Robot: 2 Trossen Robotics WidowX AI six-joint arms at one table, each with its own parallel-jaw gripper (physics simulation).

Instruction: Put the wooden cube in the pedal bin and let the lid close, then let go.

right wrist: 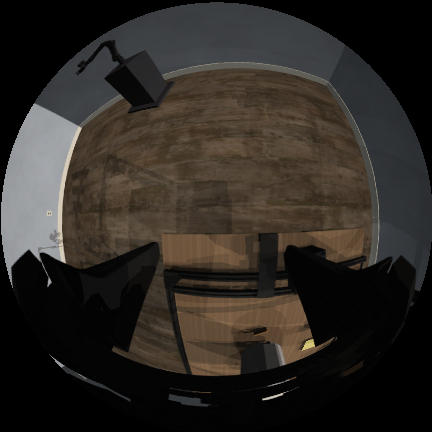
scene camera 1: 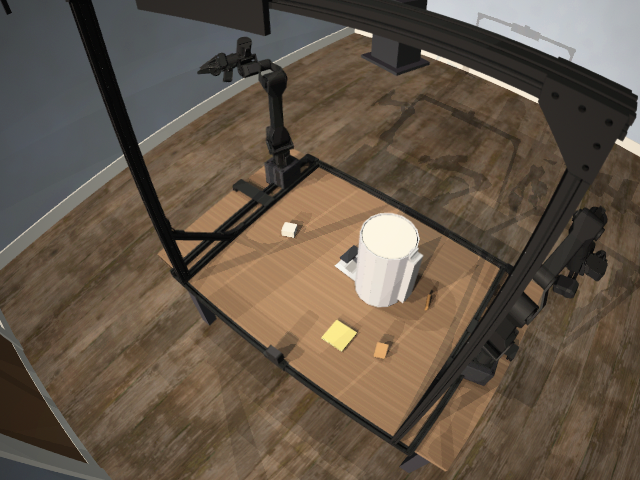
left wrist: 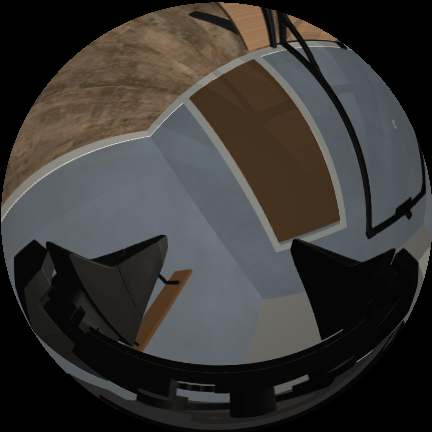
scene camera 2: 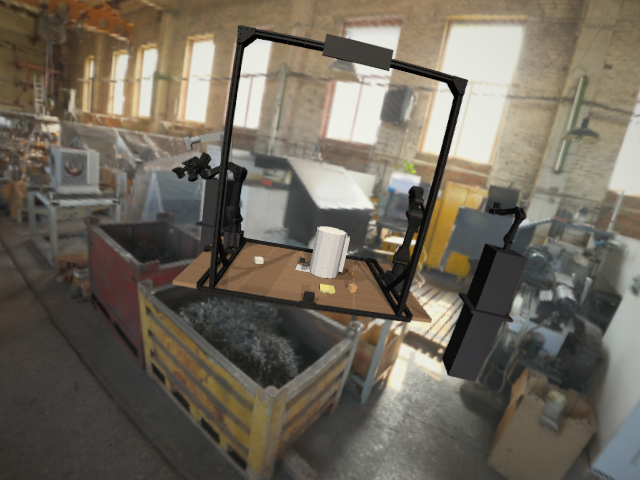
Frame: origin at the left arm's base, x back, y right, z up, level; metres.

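Seen in the pictures: left gripper, fingertip midpoint: [scene camera 1: 198,70] [left wrist: 232,244] [scene camera 2: 177,167]; right gripper, fingertip midpoint: [right wrist: 224,251]; left arm's base at its link origin: [scene camera 1: 282,161] [scene camera 2: 234,231]; right arm's base at its link origin: [scene camera 1: 483,356] [scene camera 2: 397,274].
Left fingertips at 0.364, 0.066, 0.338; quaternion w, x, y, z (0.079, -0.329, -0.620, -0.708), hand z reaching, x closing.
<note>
Pixels of each thing's top centre, then the offset from my left fingertips to it, as dx, dy, dz. "*": a spot on its surface instead.
- wooden cube at its top centre: [scene camera 1: 381,348] [scene camera 2: 352,285] -1.088, +0.287, -0.408
- white pedal bin at its top centre: [scene camera 1: 390,235] [scene camera 2: 332,230] -0.943, +0.090, -0.187
- yellow pad at its top centre: [scene camera 1: 339,335] [right wrist: 310,343] [scene camera 2: 327,287] -0.956, +0.320, -0.432
- white block at its top centre: [scene camera 1: 289,227] [scene camera 2: 259,258] -0.566, +0.115, -0.414
- thin brown piece at its top centre: [scene camera 1: 428,300] [right wrist: 260,333] -1.108, +0.055, -0.418
- black frame at a spot on its surface: [scene camera 1: 119,129] * -0.439, +0.515, +0.212
The wooden cube [scene camera 1: 381,350] [scene camera 2: 352,288], small and orange-brown, lies on the table beside the yellow pad. The white pedal bin [scene camera 1: 385,276] [scene camera 2: 328,253] [right wrist: 269,356] stands upright with its lid [scene camera 1: 390,236] closed. Its dark pedal [scene camera 1: 348,254] [scene camera 2: 302,260] sticks out at the left in scene camera 1. My left gripper [scene camera 1: 201,71] [left wrist: 232,244] is open and empty, raised beyond the table's left end, far from the cube. My right gripper [right wrist: 224,251] is open and empty, high past the table's right end; its fingers are hard to make out in the scene views.
A yellow pad [scene camera 1: 339,335] [scene camera 2: 327,288] [right wrist: 308,344] lies near the cube. A white block [scene camera 1: 288,229] [scene camera 2: 258,260] lies towards the left. A thin brown piece [scene camera 1: 428,299] [right wrist: 259,330] is right of the bin. A black frame [scene camera 1: 119,129] [scene camera 2: 233,108] stands over the table.
</note>
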